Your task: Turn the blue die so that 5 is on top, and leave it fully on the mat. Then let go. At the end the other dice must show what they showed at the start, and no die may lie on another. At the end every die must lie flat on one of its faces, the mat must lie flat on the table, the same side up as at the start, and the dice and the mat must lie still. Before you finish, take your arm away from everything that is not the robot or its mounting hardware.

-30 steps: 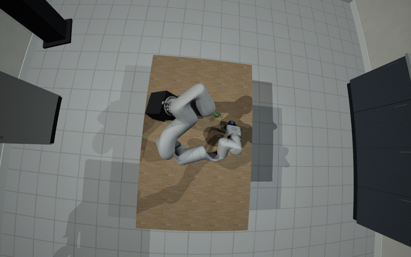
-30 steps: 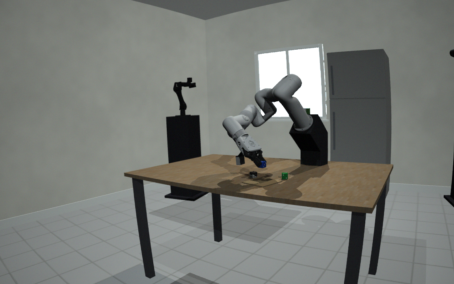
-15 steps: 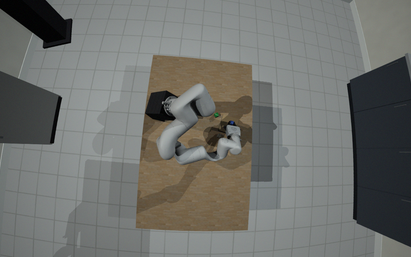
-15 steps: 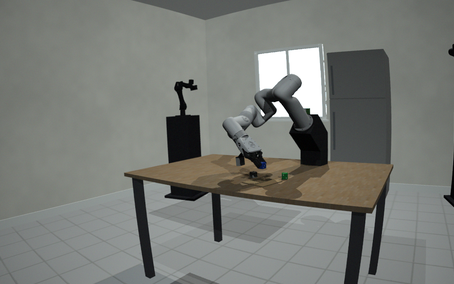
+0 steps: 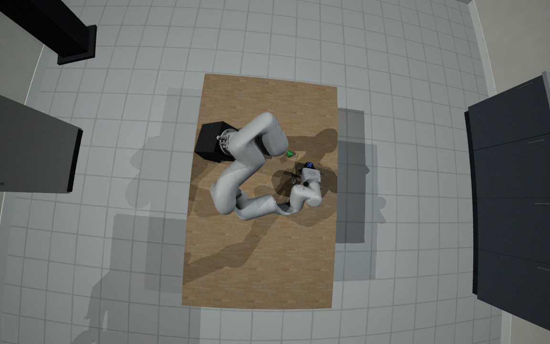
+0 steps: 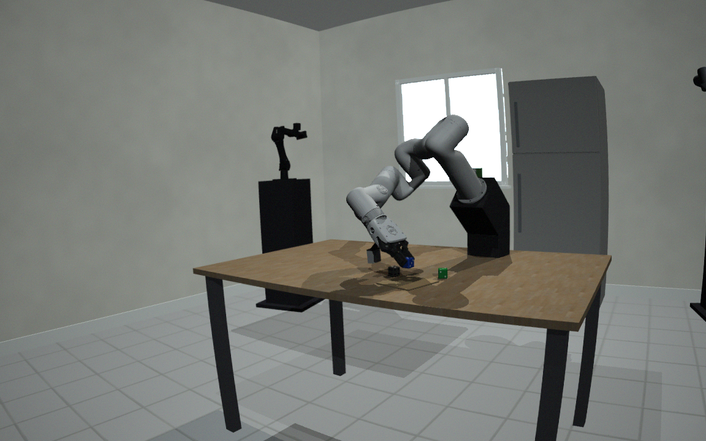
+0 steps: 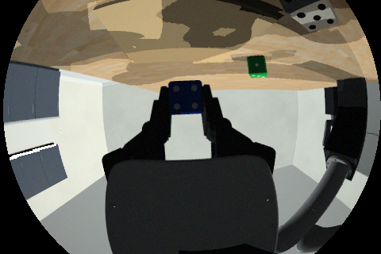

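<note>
Now: hand 1 cm short of the tan mat, 1 cm to the right of it and 8 cm above it. Also, from my hand: white die (9 cm behind, 7 cm to the right, 6 cm below); green die (9 cm behind, 11 cm to the left, 6 cm below); blue die (1 cm to the left, 1 cm below).
</note>
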